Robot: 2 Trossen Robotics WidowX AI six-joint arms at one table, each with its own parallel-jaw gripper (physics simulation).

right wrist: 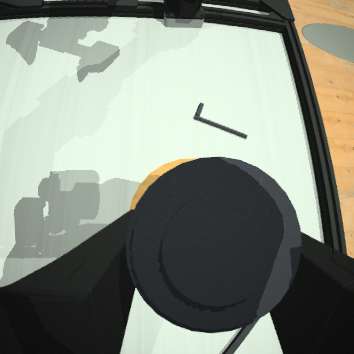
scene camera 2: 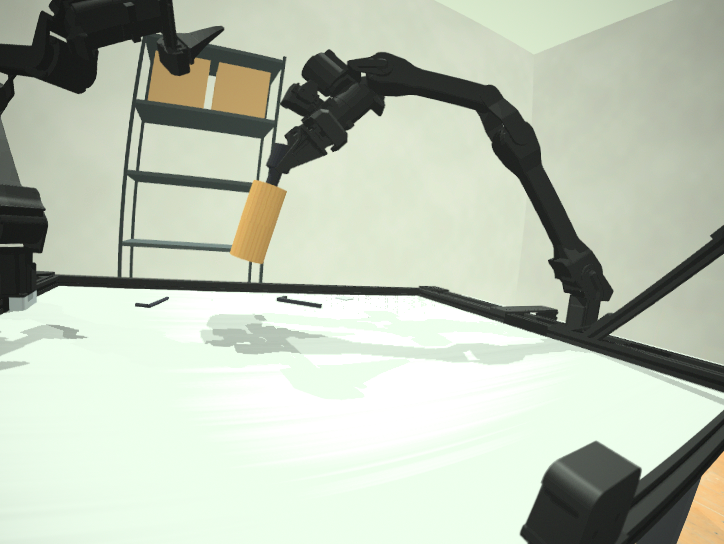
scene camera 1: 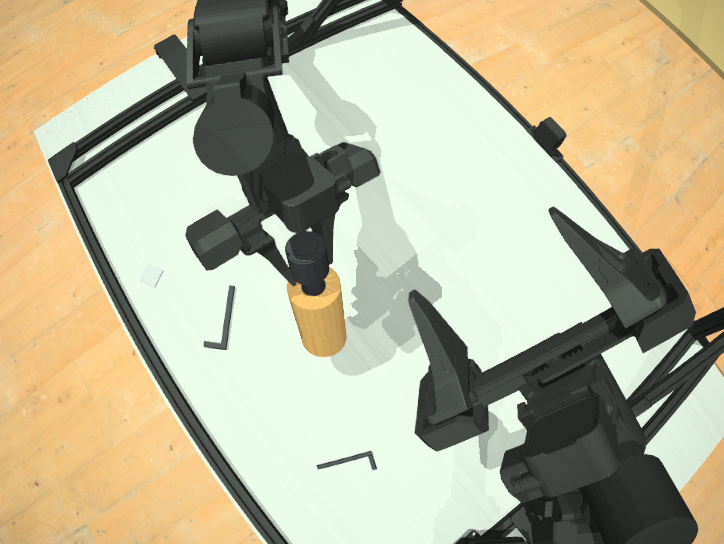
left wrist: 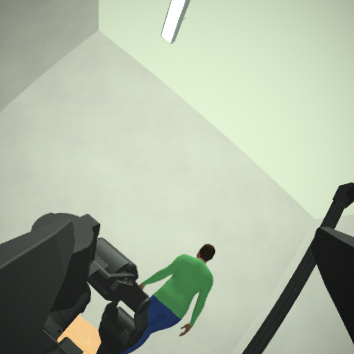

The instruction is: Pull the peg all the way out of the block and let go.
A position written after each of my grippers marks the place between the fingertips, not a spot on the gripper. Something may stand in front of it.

My left gripper (scene camera 1: 480, 253) is open and holds nothing. Also in view: a dark peg (scene camera 1: 306, 252). My right gripper (scene camera 1: 311, 273) grips the dark peg. I also see a wooden cylindrical block (scene camera 1: 320, 319).
The dark peg shows as well in the right wrist view (right wrist: 213, 243). The wooden cylindrical block is seen too in scene camera 2 (scene camera 2: 264, 202). My left gripper also shows in the left wrist view (left wrist: 197, 237). The left wrist view misses the dark peg: it is out of frame. The left wrist view misses the wooden cylindrical block: it is out of frame.
